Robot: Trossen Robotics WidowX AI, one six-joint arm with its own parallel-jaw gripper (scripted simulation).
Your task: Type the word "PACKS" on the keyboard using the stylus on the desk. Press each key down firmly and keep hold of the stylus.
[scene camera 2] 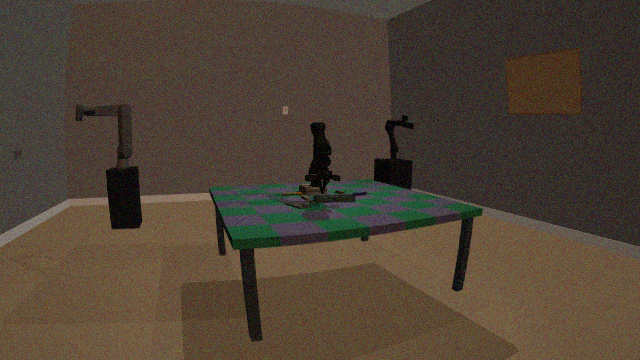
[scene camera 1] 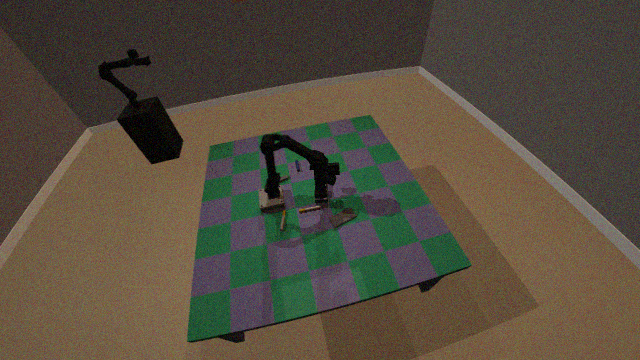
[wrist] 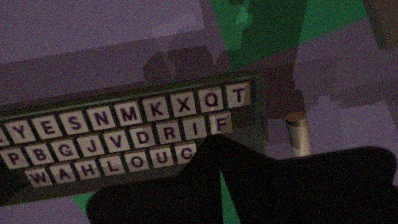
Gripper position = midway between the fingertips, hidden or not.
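Observation:
My gripper (wrist: 214, 140): shut, holding nothing. Also a pencil-like stick (wrist: 297, 123).

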